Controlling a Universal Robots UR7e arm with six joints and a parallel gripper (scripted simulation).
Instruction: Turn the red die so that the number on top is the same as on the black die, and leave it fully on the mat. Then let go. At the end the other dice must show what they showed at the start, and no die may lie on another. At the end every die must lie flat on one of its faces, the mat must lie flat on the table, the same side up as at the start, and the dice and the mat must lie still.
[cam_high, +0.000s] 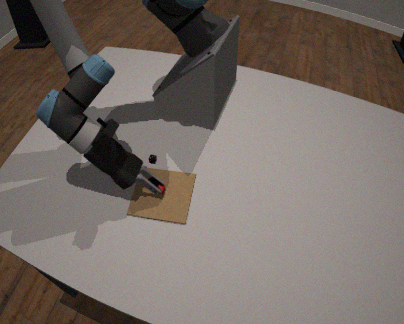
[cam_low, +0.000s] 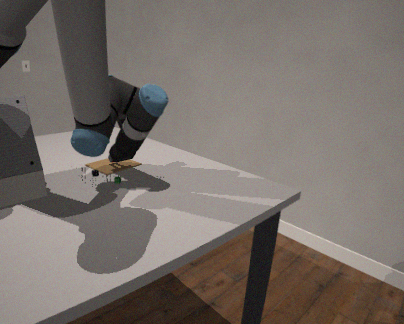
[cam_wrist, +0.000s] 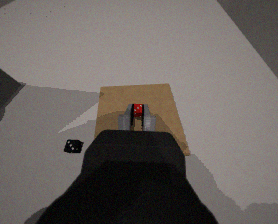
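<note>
Right now my hand is 10 mm to the right of the red die and 10 mm above it. The rest, counted from my hand: green die: 70 mm behind, 130 mm to the right, 30 mm below; black die: 90 mm behind, 40 mm to the right, 30 mm below; tan mat: 10 mm to the left, 30 mm below.
</note>
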